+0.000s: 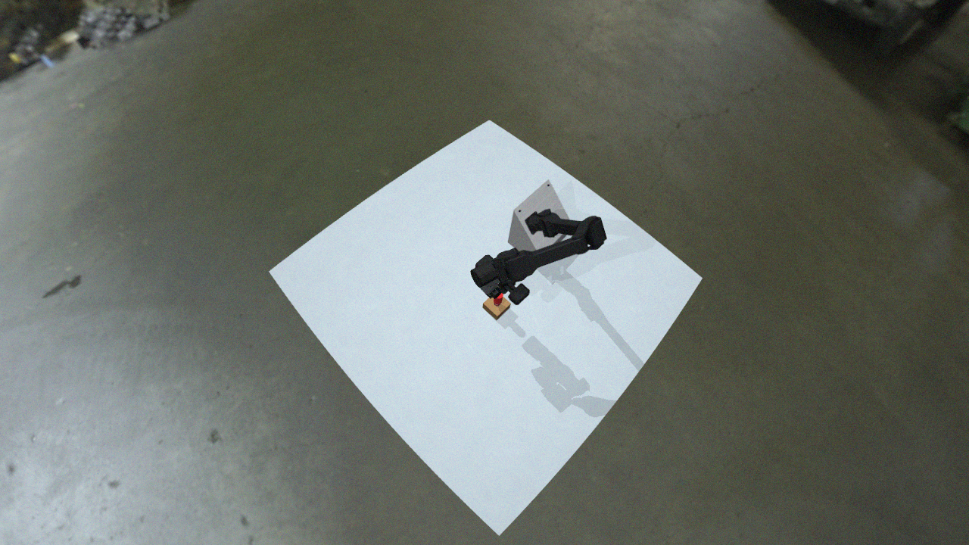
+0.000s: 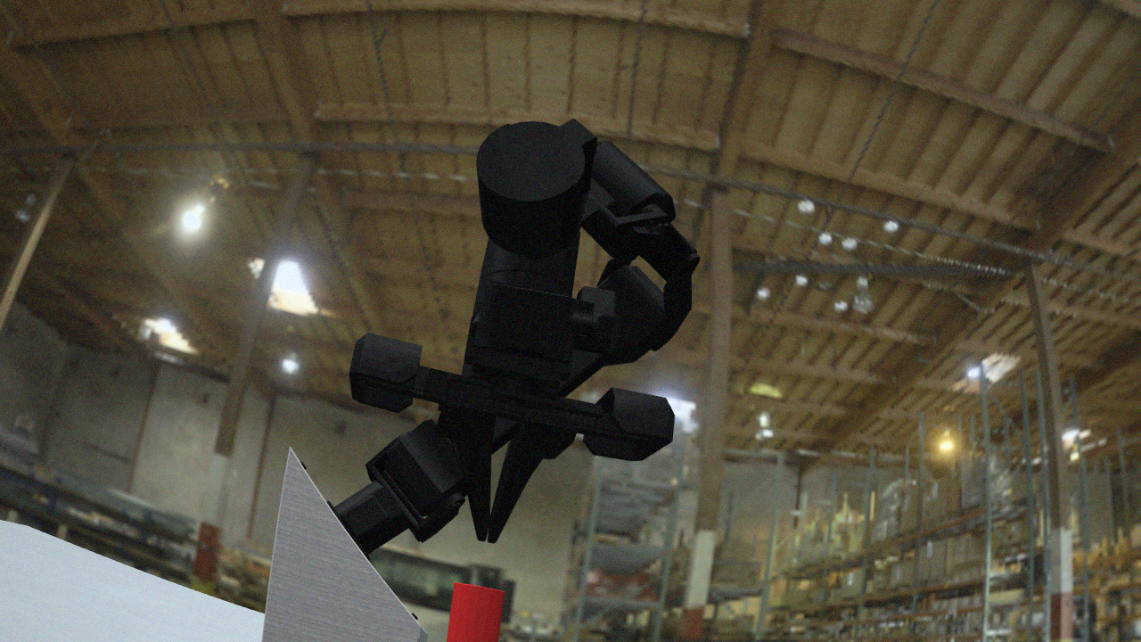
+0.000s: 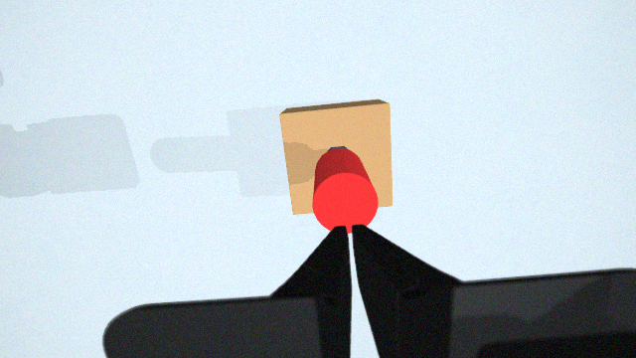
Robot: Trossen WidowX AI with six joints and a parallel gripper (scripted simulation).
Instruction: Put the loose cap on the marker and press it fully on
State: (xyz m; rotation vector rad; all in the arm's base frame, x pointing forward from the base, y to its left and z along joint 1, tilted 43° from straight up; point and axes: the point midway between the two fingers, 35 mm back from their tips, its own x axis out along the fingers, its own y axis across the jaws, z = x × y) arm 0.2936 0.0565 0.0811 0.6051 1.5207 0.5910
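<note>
Now: the red cap 6 cm below my gripper tip.
</note>
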